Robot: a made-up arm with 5 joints.
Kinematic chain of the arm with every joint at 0, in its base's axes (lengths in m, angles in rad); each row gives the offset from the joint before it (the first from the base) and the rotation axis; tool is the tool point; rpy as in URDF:
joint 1: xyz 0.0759 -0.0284 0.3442 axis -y
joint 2: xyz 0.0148 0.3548 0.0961 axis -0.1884 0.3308 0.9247
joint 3: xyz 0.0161 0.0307 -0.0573 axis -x
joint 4: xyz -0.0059 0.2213 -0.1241 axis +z
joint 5: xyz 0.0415 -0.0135 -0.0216 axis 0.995 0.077 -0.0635
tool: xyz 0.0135 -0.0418 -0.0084 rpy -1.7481 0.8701 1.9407
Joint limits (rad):
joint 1: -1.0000..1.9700
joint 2: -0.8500..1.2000
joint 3: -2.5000..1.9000
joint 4: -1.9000..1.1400
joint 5: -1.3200..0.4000
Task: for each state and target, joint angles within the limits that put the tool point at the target. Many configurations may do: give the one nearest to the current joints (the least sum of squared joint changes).
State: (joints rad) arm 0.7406 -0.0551 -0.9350 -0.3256 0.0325
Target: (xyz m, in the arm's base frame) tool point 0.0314 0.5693 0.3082
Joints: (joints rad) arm 0.8220 0.4476 -0.7632 -0.3193 0.2232
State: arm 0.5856 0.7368 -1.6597 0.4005 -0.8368
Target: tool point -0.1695 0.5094 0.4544
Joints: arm 1.2799 0.6898 -1.6735 1.0878 -0.8212
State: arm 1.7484 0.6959 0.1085 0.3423 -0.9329
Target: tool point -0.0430 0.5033 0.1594
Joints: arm 1.1628 1.1866 -0.5365 0.7168 -1.1123
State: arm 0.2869 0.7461 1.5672 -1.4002 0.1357
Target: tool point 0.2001 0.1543 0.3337
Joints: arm 0.2987 1.1097 1.8382 -1.4566 0.3425
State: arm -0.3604 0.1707 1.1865 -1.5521 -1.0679
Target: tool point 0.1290 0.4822 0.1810
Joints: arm -0.3602 -0.6631 0.4805 -1.9000 -0.6952
